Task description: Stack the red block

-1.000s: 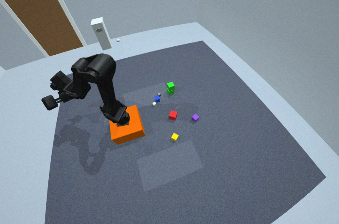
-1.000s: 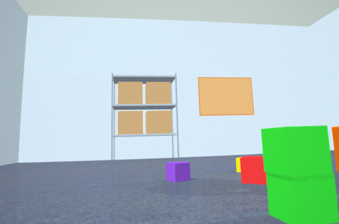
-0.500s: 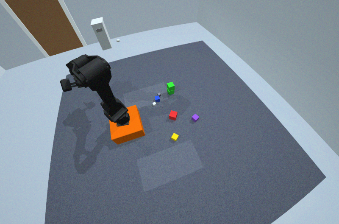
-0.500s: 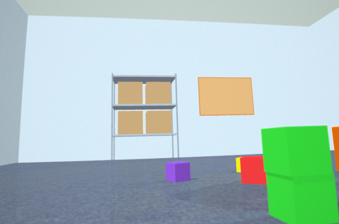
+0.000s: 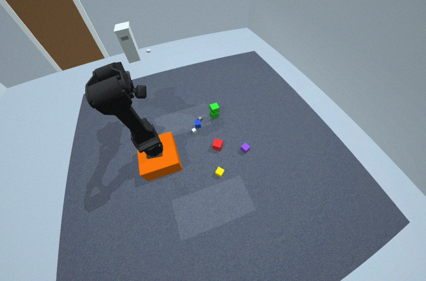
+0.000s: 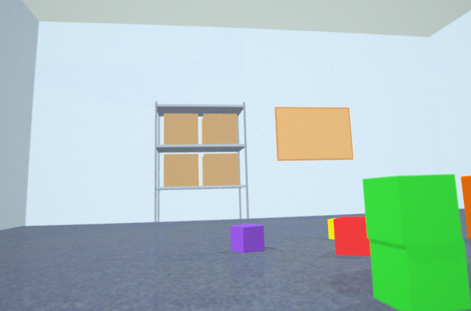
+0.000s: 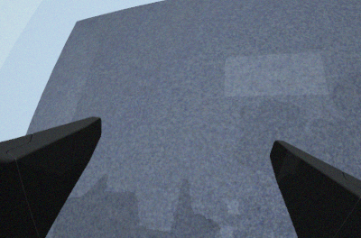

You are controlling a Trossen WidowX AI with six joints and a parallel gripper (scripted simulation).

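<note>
The red block is 410 mm ahead of my gripper tip, 320 mm to the right of it and 120 mm below it. Round my gripper tip: small white block (310 mm ahead, 210 mm to the right, 130 mm below); then blue block (340 mm ahead, 180 mm to the right, 120 mm below); then yellow block (390 mm ahead, 440 mm to the right, 120 mm below).
</note>
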